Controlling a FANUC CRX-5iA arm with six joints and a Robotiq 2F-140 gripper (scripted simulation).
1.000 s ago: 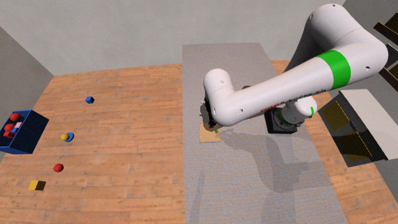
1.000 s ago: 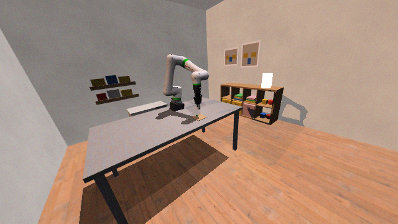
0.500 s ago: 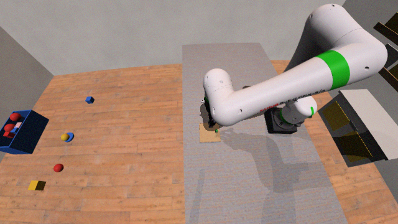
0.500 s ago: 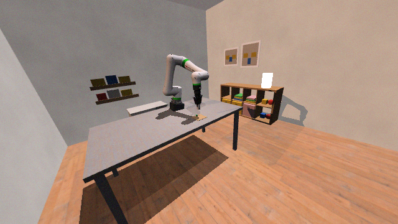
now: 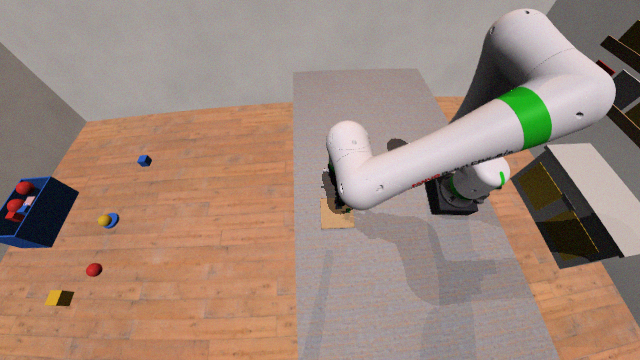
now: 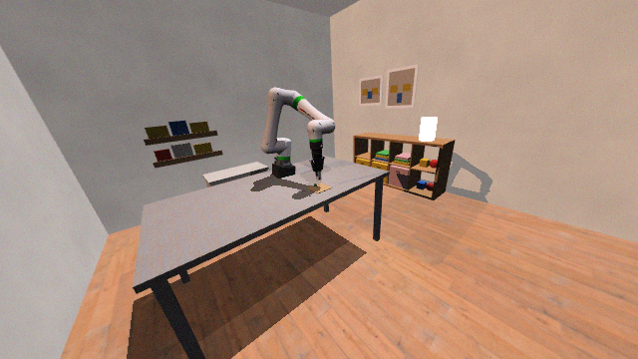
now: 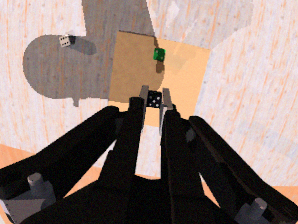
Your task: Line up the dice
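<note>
Now: hand 10 cm above the tan mat. The rest, counted from my hand: black die 3 cm below; green die 5 cm behind, 1 cm to the right, 9 cm below; white die 3 cm behind, 15 cm to the right, 10 cm below.
</note>
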